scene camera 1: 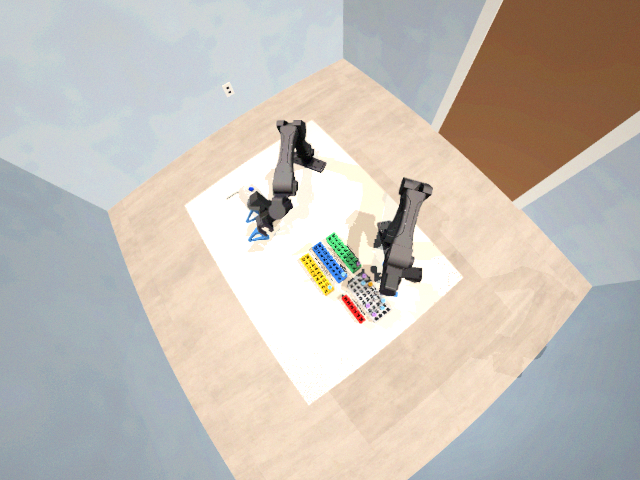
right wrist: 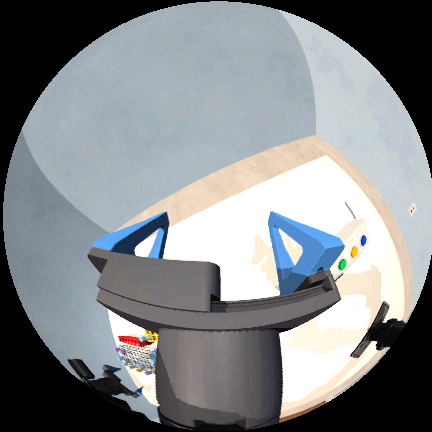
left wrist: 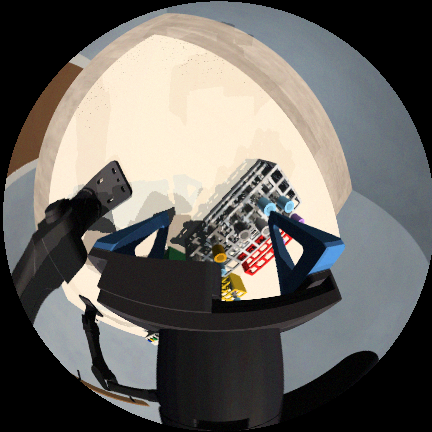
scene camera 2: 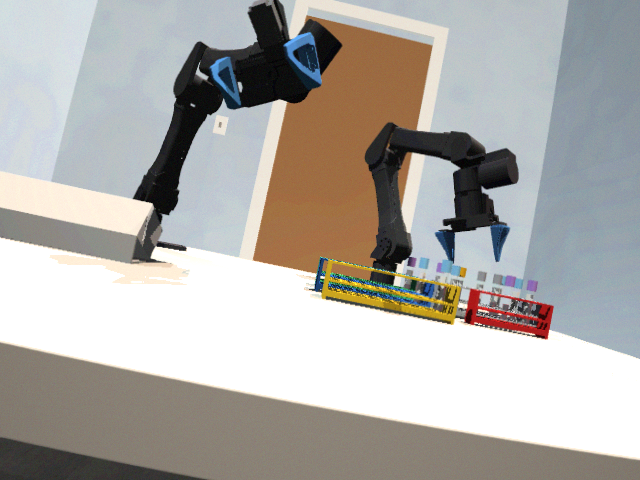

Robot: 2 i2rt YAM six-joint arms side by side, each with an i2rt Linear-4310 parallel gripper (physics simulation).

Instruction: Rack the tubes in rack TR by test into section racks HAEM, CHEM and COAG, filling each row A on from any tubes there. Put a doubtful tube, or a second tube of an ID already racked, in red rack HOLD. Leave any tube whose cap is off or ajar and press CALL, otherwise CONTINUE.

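Places are measured from the left arm's base along level axes (x ahead, y left, z up), in millimetres.
Pixels of known places: left gripper, fingertip midpoint: (left wrist: pixel 218 216) (scene camera 2: pixel 473 263); right gripper, fingertip midpoint: (scene camera 1: pixel 247 231) (right wrist: pixel 217 216) (scene camera 2: pixel 247 62); left arm's base at its link origin: (scene camera 1: pixel 388 241) (left wrist: pixel 90 202); right arm's base at its link origin: (scene camera 1: pixel 307 162) (left wrist: pixel 91 306).
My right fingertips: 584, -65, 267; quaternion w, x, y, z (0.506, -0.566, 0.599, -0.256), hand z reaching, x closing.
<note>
Ahead of a thing's pixels: the offset from my right fingertips to its top centre, as dx, dy, dz. "pt": to the spot under its first point.
The grey rack (left wrist: pixel 248 210) holds several tubes, with light-blue @[-480, +333, -172] (left wrist: pixel 267 206), orange @[-442, +256, -173] (left wrist: pixel 220 256), grey @[-461, +295, -173] (left wrist: pixel 243 232) and purple @[pt -439, +380, -176] (left wrist: pixel 298 218) caps. My left gripper (scene camera 2: pixel 475 259) (left wrist: pixel 218 216) is open and empty above it. The green rack @[-360, +90, -210] (scene camera 1: pixel 341 250) has a purple-capped tube @[-409, +161, -173] (scene camera 1: pixel 358 264) at its near end; the blue rack @[-289, +123, -210] (scene camera 1: pixel 328 260) and yellow rack @[-224, +166, -210] (scene camera 1: pixel 316 273) each have a light-blue-capped tube there. The red rack @[-355, +344, -210] (scene camera 1: pixel 353 308) (scene camera 2: pixel 509 313) stands beside the grey one. My right gripper (scene camera 1: pixel 249 230) (scene camera 2: pixel 276 95) (right wrist: pixel 217 216) is open and empty, raised away from the racks. Labels are unreadable.
A pale button box @[+19, -235, -183] (scene camera 2: pixel 67 222) stands near the right arm. Its green @[-12, -224, -192] (right wrist: pixel 342 264), orange @[+13, -268, -192] (right wrist: pixel 354 251) and blue @[+38, -311, -192] (right wrist: pixel 364 240) buttons show in the right wrist view. The section racks stand side by side between the arms, close to the grey rack.
</note>
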